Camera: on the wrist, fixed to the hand. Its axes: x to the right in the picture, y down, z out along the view.
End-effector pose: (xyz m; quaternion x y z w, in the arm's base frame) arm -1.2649 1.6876 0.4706 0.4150 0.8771 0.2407 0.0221
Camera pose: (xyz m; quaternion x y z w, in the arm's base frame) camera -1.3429 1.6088 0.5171 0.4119 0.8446 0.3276 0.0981
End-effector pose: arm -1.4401 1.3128 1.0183 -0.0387 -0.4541 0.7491 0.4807
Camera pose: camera -1.3416 1.3817 1.0209 -0.0686 -0.5524 0.6897 0.4631
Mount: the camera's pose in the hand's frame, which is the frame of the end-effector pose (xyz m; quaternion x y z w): 0.0003 -0.0780 -0.0915 -0.1157 -0.0306 -0.0056 0.9928
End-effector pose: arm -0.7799 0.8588 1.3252 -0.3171 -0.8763 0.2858 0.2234
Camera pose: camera -0.7611 0.8423 1.4428 -0.3270 -0.9116 0.1908 0.1599
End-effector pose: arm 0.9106 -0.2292 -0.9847 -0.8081 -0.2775 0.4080 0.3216
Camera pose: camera 0.9729 -0.2060 -0.8845 -0.8255 -0.3371 0.3959 0.2196
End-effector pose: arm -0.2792 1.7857 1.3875 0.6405 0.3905 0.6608 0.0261
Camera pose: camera -0.3949 1.7958 1.3564 0.6509 0.3140 0.6815 0.1157
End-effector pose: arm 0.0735 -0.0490 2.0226 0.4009 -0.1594 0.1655 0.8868
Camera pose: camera 0.1204 -0.0277 1.9139 0.3014 -0.2023 0.1286 0.9229
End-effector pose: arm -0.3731 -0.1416 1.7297 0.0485 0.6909 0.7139 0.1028
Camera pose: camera -0.3865 -0.2290 1.6482 0.0542 0.6005 0.7867 0.1328
